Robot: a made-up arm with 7 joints.
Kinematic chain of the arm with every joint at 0, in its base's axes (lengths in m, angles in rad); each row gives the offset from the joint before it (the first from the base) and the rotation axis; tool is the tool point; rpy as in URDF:
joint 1: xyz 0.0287 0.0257 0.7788 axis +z
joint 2: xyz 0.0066 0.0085 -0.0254 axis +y
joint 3: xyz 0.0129 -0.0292 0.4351 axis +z
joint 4: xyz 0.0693 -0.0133 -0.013 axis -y
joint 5: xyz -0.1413 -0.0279 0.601 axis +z
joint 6: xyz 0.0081 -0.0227 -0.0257 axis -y
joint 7: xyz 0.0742 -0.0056 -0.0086 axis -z
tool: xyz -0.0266 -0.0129 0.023 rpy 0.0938 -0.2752 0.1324
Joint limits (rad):
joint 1: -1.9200..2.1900
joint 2: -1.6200..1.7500
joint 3: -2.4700..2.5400
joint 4: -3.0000..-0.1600
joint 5: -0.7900..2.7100
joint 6: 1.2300..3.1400
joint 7: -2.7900..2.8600
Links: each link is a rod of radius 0.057 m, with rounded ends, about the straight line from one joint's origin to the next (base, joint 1, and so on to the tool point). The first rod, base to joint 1, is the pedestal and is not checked.
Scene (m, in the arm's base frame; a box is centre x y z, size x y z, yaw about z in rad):
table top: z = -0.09
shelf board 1: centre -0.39 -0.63 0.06 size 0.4 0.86 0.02 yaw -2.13
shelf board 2: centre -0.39 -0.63 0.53 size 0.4 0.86 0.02 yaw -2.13
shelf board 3: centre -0.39 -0.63 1 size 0.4 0.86 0.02 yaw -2.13
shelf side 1: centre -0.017 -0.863 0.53 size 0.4 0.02 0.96 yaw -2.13
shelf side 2: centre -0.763 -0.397 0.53 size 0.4 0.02 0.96 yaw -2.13
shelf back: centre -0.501 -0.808 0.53 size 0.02 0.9 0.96 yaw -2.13
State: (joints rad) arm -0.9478 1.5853 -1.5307 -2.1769 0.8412 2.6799 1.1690
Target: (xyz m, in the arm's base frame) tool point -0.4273 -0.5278 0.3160
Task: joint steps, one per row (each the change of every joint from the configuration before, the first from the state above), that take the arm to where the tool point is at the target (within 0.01 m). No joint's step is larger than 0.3 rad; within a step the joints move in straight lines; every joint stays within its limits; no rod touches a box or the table.
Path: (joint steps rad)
1: 0.1641 0.0072 0.0163 -0.2283 0.0210 0.0382 -0.0219
2: 0.1641 0.0072 0.0163 -0.2284 0.0209 0.0382 -0.0219
3: 0.1641 0.0073 0.0163 -0.2283 0.0210 0.0382 -0.0220
4: -0.1333 -0.0141 0.2242 0.0978 -0.0210 -0.0368 0.0161
5: -0.1332 -0.0142 0.2242 0.0978 -0.0209 -0.0368 0.0160
6: -0.1333 -0.0141 0.2241 0.0978 -0.0210 -0.0369 0.0161
7: -0.1332 -0.0141 0.2242 0.0979 -0.0209 -0.0368 0.0160
8: -0.0834 0.0665 -0.1116 0.2176 -0.0128 -0.0205 0.0184
9: -0.0833 0.0665 -0.1116 0.2175 -0.0127 -0.0205 0.0185
10: -0.0833 0.0665 -0.1117 0.2176 -0.0128 -0.0205 0.0184

